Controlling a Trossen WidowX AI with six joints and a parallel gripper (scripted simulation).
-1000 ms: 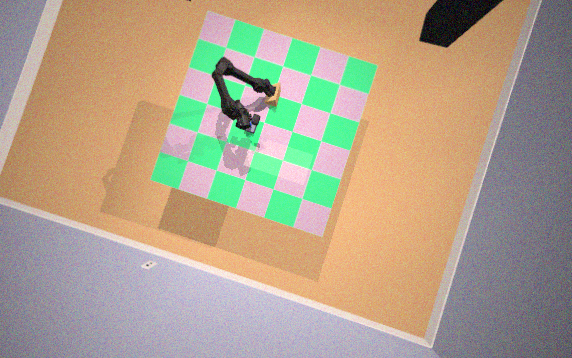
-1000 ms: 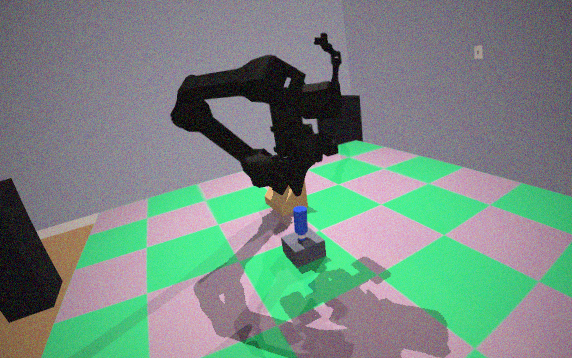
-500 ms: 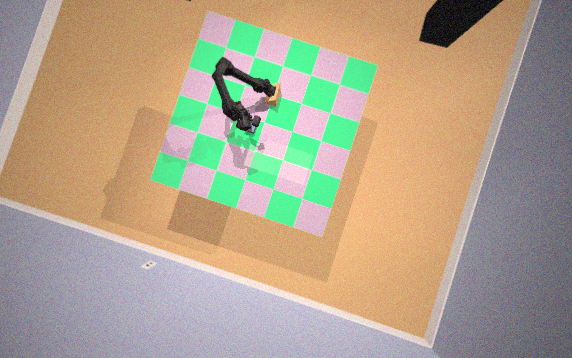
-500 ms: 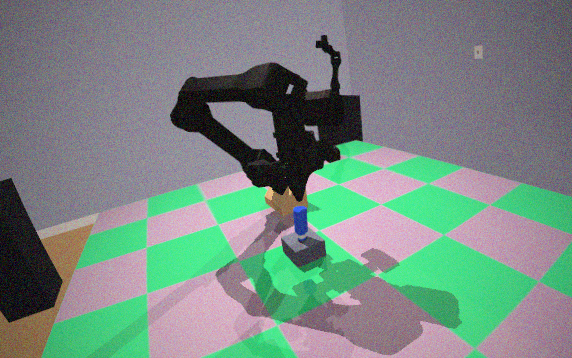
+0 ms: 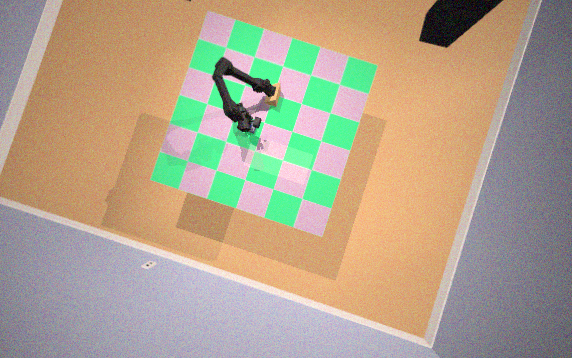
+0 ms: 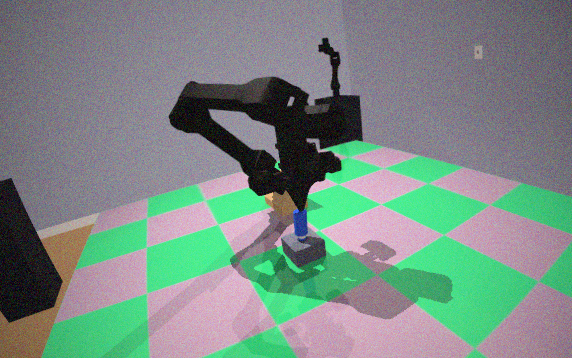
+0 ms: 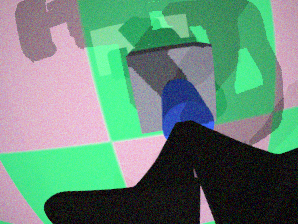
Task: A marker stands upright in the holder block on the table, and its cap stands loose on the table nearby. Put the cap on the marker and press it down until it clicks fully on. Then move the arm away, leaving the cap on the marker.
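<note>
My gripper tip is now 30 mm above the blue cap.
</note>
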